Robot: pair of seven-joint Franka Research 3 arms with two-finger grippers.
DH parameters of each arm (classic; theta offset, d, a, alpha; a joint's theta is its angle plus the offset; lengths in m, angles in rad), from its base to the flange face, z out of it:
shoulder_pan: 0 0.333 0 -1.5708
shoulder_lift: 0 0 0 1.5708
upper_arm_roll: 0 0.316 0.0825 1.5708
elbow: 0 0 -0.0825 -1.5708
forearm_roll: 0 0.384 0 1.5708
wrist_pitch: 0 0 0.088 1.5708
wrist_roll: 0 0.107 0 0
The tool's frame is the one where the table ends.
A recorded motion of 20 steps. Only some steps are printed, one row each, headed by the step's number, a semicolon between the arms.
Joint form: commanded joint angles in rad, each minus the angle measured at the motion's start. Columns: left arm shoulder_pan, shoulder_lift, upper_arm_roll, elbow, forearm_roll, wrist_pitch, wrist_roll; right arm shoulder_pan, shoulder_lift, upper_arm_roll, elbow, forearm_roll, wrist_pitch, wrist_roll.
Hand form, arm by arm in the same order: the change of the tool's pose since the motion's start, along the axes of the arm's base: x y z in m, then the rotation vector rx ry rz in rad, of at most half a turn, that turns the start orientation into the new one. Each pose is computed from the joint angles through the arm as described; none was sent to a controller.
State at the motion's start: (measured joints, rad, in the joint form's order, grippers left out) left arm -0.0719 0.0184 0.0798 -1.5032 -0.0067 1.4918 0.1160; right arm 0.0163 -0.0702 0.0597 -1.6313 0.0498 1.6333 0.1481
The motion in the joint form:
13: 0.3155 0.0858 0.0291 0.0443 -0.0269 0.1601 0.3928; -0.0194 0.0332 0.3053 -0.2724 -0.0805 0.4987 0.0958
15: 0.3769 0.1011 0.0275 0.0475 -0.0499 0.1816 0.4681; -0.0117 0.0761 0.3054 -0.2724 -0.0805 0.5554 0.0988
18: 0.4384 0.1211 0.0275 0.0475 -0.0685 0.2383 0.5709; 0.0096 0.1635 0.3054 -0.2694 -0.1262 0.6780 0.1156
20: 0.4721 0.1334 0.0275 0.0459 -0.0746 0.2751 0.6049; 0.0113 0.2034 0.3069 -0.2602 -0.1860 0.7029 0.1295
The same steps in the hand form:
13: 0.0085 0.1958 -0.0134 0.0168 -0.1212 -0.0476; 0.0011 0.1578 -0.1027 -0.0279 -0.2017 0.1984
15: 0.0027 0.2292 -0.0188 0.0074 -0.1380 -0.0614; 0.0120 0.1639 -0.1196 -0.0068 -0.2135 0.2030
18: -0.0018 0.2661 -0.0252 0.0201 -0.1775 -0.0994; 0.0315 0.1790 -0.1530 0.0045 -0.2577 0.2275
20: -0.0049 0.2872 -0.0297 0.0334 -0.1988 -0.0977; 0.0401 0.1813 -0.1684 -0.0269 -0.2656 0.2476

